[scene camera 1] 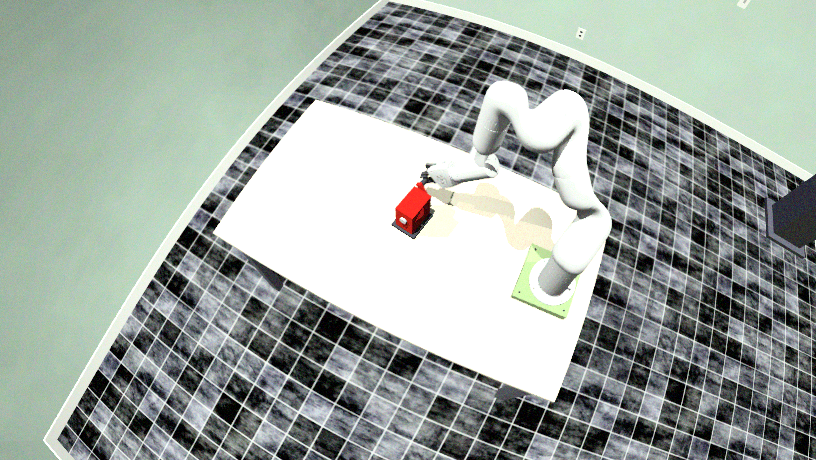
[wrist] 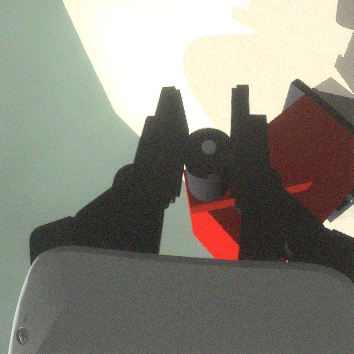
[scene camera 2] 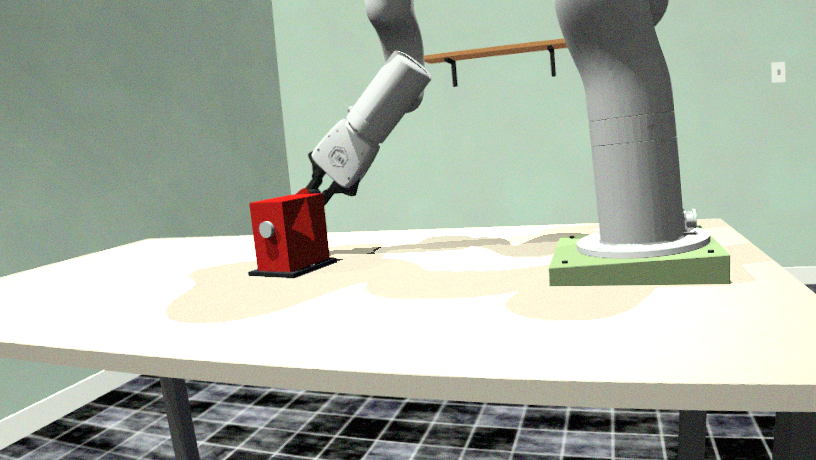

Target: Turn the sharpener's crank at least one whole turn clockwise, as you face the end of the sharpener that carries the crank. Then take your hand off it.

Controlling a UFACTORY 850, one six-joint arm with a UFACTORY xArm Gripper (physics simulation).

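Observation:
The red sharpener (scene camera 1: 412, 206) (scene camera 2: 290, 234) (wrist: 312, 142) stands upright on its dark base plate on the table. A silver disc (scene camera 1: 403, 220) (scene camera 2: 266, 229) is on the end away from my gripper. The red crank arm (scene camera 1: 421, 186) (scene camera 2: 303, 192) is at the opposite end and shows slightly above the sharpener's top; most of it is hidden in scene camera 2. My gripper (scene camera 1: 424, 178) (scene camera 2: 317, 195) (wrist: 208, 107) reaches down at a slant to that end. It is shut on the crank's dark round knob (wrist: 208, 155), with one finger on each side.
The white table (scene camera 1: 320, 240) (scene camera 2: 400, 337) carries the arm's green base plate (scene camera 1: 522, 285) (scene camera 2: 640, 274) at its right end. A wooden wall shelf (scene camera 2: 497, 51) is behind the arm. A dark box-like object (scene camera 1: 794, 217) stands beyond the table at the far right.

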